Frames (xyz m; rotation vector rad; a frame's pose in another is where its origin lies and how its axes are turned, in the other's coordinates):
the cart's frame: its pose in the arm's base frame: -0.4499 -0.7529 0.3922 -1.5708 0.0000 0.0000
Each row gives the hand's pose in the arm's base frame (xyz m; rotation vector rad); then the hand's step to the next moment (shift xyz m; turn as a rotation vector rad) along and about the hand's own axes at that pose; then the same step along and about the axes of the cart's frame.
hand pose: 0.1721 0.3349 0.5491 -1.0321 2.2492 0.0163
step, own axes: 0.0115 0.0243 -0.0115 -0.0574 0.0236 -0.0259
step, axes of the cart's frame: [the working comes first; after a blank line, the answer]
step, axes of the arm's base frame: -0.0284 0.0059 -0.0035 -0.0032 0.0479 0.0471

-0.0284 0.0035 0.0059 -0.0032 -0.0471 0.0479
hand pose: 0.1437 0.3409 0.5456 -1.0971 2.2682 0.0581
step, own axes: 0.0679 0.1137 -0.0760 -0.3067 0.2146 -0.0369
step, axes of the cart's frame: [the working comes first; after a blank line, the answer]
step, axes of the arm's base frame: -0.1526 0.0051 0.0004 -0.0300 0.3437 0.1499

-0.1526 -0.0004 0.0051 -0.0300 -0.1499 0.3437
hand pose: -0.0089 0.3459 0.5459 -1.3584 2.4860 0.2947
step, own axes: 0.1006 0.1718 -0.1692 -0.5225 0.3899 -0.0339
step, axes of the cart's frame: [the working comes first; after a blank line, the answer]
step, axes of the arm's base frame: -0.2230 -0.0405 0.1300 -0.0671 0.6076 0.2292

-0.2230 -0.1300 -0.0405 -0.0671 -0.2292 0.6076
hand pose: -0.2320 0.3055 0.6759 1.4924 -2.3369 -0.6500
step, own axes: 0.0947 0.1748 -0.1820 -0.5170 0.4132 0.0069
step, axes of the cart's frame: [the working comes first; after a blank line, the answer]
step, axes of the arm's base frame: -0.0895 -0.0620 0.2466 -0.1067 0.6197 0.2065

-0.0895 -0.2466 -0.0620 -0.1067 -0.2065 0.6197
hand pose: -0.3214 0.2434 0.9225 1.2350 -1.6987 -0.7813
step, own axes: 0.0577 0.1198 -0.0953 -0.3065 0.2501 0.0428
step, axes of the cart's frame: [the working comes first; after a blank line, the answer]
step, axes of the arm's base frame: 0.0305 -0.0173 0.1598 -0.1004 0.3689 0.1104

0.0305 -0.1598 -0.0173 -0.1004 -0.1104 0.3689
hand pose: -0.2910 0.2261 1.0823 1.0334 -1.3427 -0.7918
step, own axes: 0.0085 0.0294 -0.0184 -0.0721 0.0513 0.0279
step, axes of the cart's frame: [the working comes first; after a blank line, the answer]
step, axes of the arm's base frame: 0.0158 0.0056 0.0315 -0.0404 0.0816 0.0179

0.0158 -0.0315 0.0056 -0.0404 -0.0179 0.0816
